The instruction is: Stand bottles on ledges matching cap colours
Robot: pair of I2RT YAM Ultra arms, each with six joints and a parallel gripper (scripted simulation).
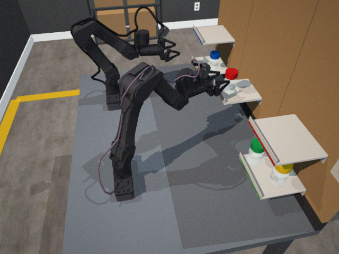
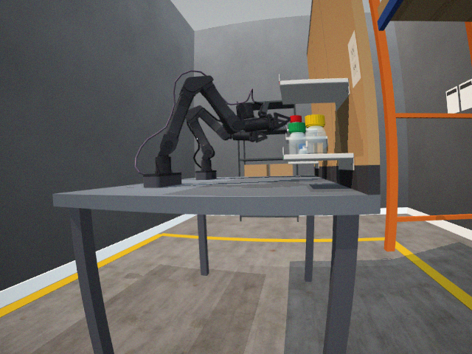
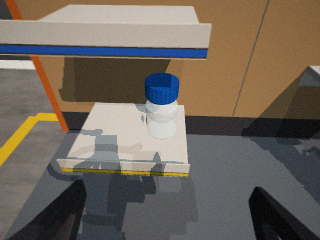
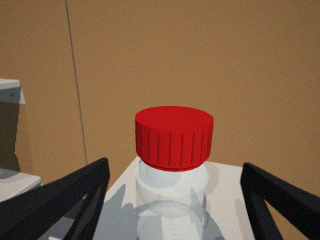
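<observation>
Now: the red-capped bottle 40 mm ahead of my right hand, 10 mm to the left of it and 40 mm below it. From my right hand the other things lie so: blue-capped bottle (100 mm ahead, 350 mm to the left, 130 mm below); green-capped bottle (20 mm ahead, 330 mm to the right, 130 mm below); brown wall (180 mm ahead, 10 mm to the right, 180 mm above).
The blue-capped bottle is 220 mm ahead of my left hand and 110 mm below it. Round my left hand: green-capped bottle: 680 mm to the right, 140 mm ahead, 110 mm below; then brown wall: 360 mm to the right, 310 mm ahead, 200 mm above; then red-capped bottle: 340 mm to the right, 160 mm ahead, 10 mm below.
</observation>
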